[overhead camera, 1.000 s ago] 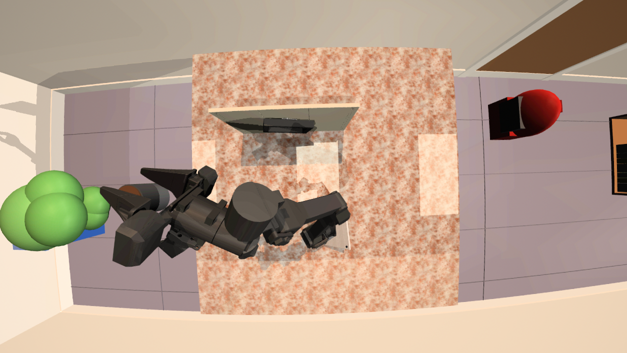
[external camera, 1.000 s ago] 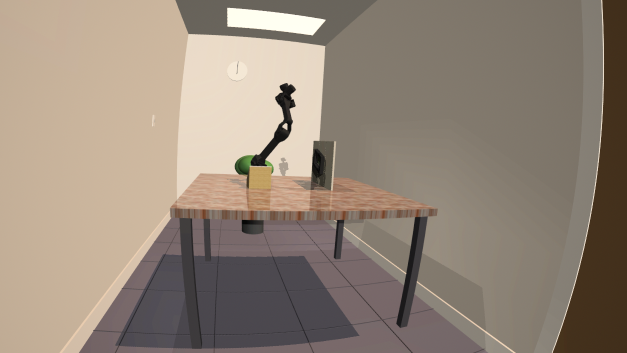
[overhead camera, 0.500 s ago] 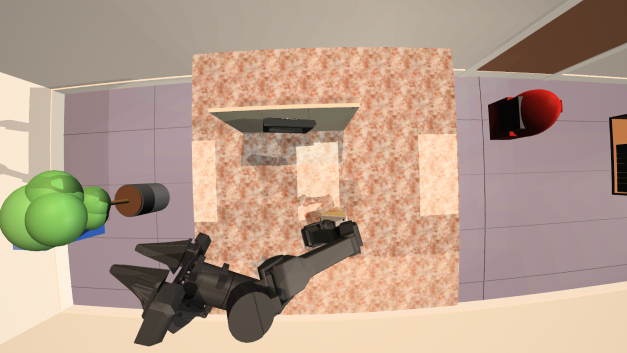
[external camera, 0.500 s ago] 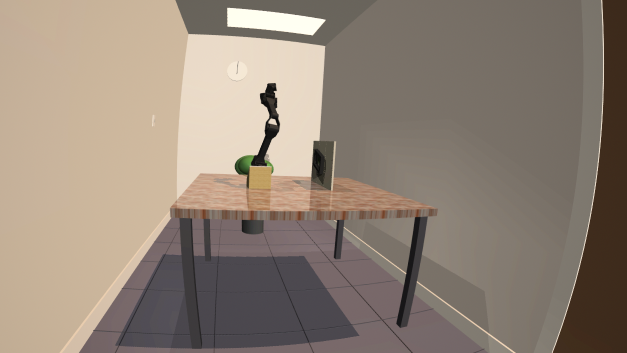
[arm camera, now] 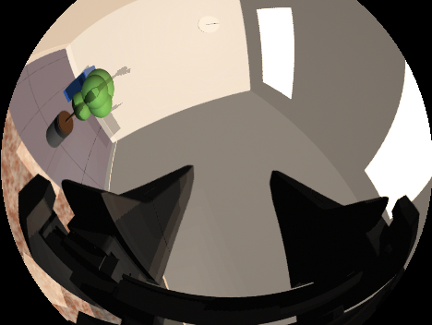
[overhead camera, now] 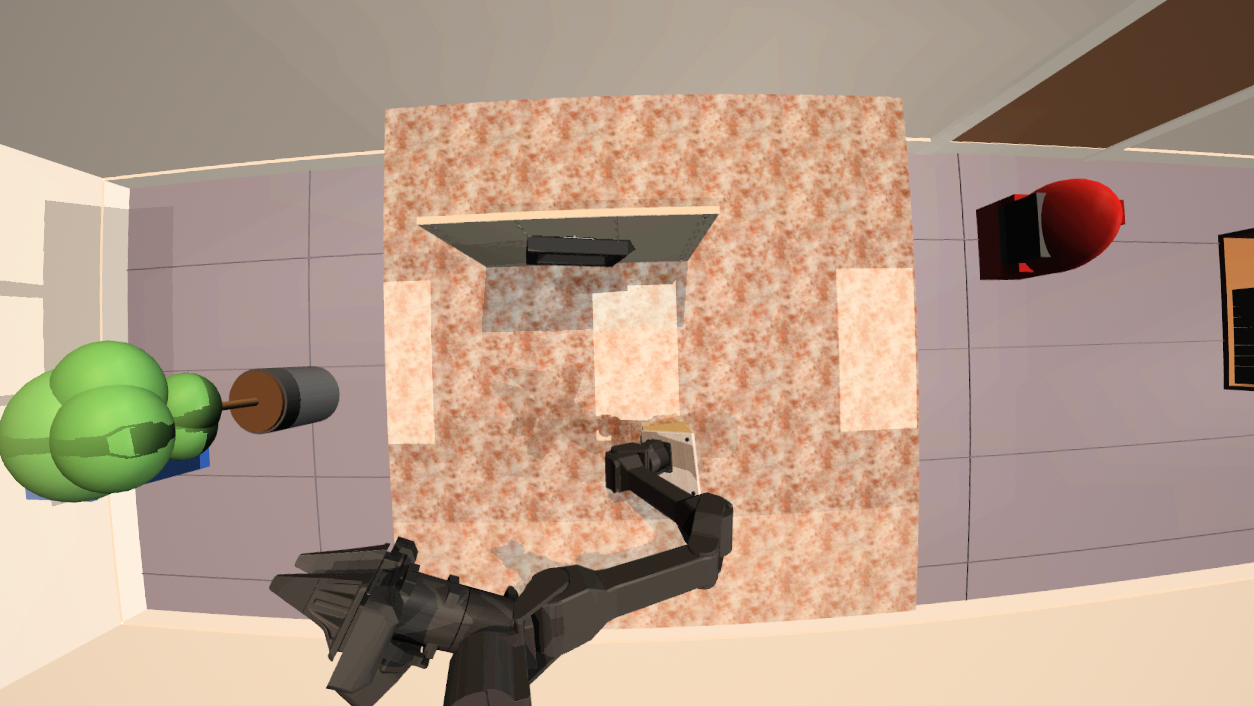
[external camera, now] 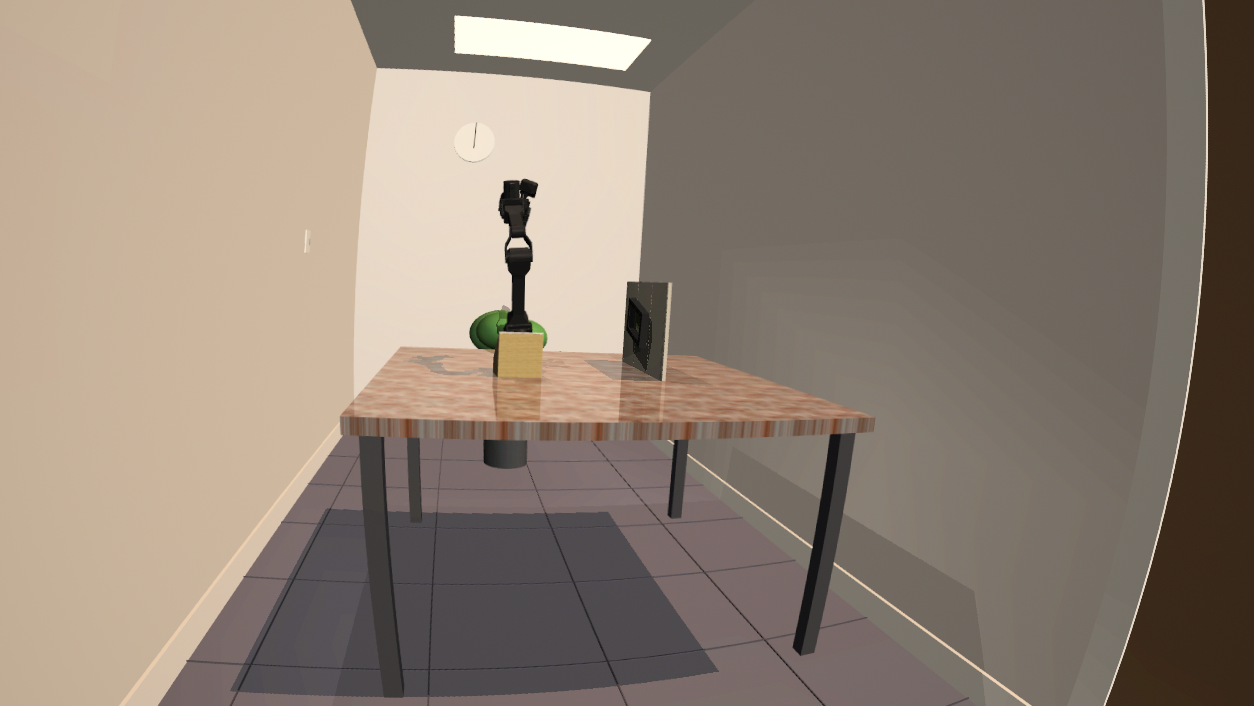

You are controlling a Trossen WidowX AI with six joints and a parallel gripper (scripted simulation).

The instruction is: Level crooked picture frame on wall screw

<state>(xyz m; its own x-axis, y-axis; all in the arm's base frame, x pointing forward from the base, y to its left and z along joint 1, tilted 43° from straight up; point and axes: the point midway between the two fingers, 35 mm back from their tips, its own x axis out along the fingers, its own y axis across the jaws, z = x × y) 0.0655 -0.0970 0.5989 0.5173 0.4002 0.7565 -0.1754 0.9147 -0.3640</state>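
Right now the picture frame is 37 cm ahead of my gripper tip, 23 cm to the right of it and 42 cm below it. From my gripper tip the other things lie so: wall panel (38 cm ahead, 23 cm to the right, 44 cm below).
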